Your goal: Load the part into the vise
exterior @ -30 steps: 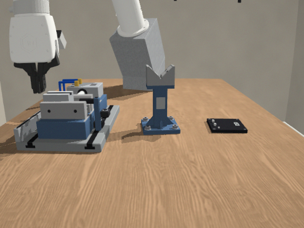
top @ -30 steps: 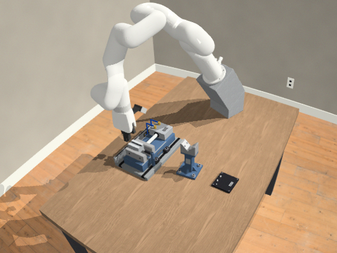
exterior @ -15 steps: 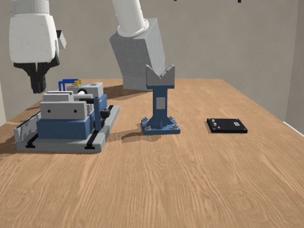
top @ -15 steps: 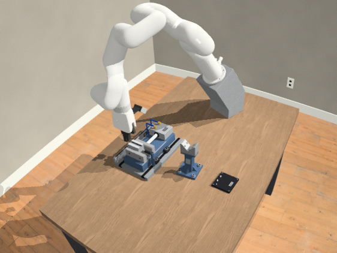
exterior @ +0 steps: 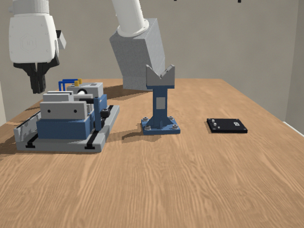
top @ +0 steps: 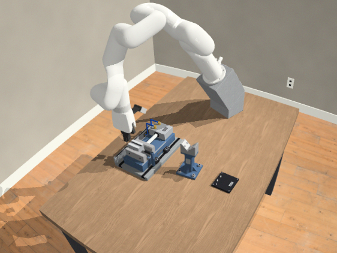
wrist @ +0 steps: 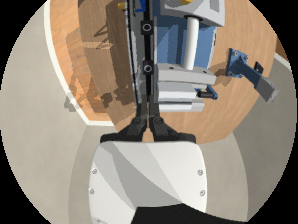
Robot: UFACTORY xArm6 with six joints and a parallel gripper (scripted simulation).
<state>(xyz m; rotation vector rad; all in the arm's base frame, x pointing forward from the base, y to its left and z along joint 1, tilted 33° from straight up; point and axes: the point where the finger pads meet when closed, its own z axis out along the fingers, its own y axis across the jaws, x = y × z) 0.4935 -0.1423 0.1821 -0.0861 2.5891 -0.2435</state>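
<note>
The part lies 5 cm to the left of my hand and 3 cm below it. From my hand the other things lie so: fixed jaw 7 cm to the left, 5 cm below, 3 cm ahead; then black stop rod 11 cm to the left, 4 cm below; then moving jaw 7 cm to the left, 5 cm below, 4 cm behind.
</note>
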